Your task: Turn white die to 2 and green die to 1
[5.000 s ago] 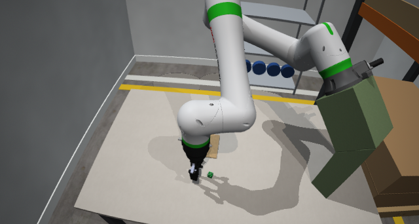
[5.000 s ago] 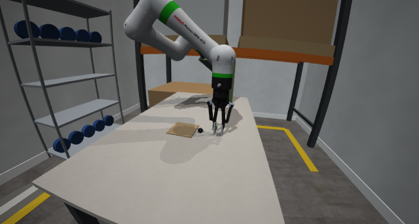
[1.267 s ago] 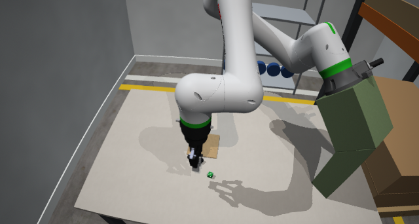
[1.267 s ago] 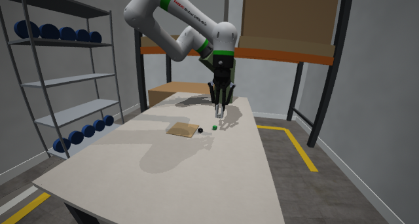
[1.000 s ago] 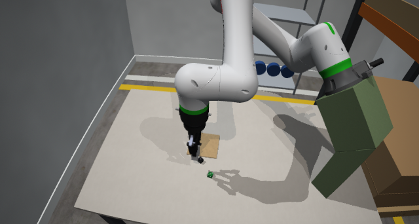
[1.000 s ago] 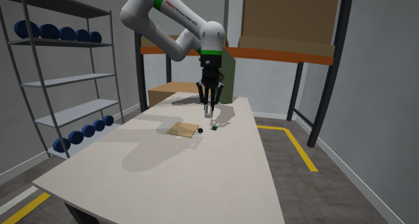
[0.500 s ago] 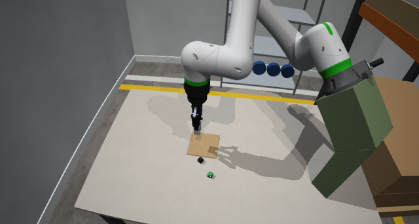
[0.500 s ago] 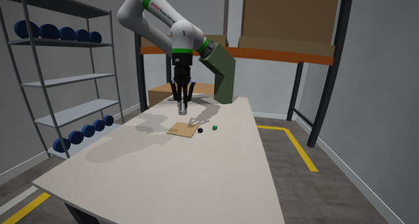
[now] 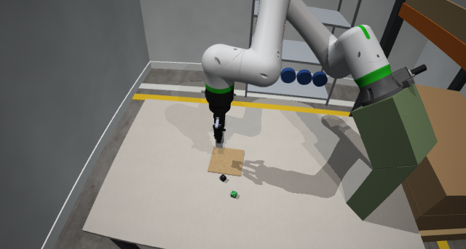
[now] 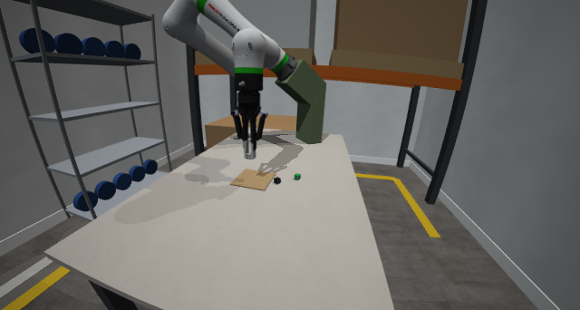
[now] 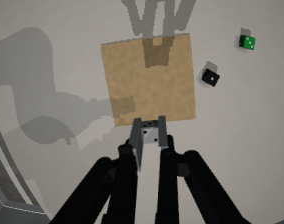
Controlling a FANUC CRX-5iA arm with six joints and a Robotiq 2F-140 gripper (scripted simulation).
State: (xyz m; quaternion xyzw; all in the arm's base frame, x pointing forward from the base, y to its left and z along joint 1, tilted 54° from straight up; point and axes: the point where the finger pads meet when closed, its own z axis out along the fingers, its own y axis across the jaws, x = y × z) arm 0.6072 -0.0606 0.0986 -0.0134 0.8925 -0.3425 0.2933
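The mat is 130 mm below my hand, 30 mm behind it and 10 mm to the left of it. From my hand the other things lie so: black die 130 mm below, 100 mm to the left, 10 mm behind; then green die 180 mm to the left, 130 mm below, 50 mm behind; then white die 20 mm below.
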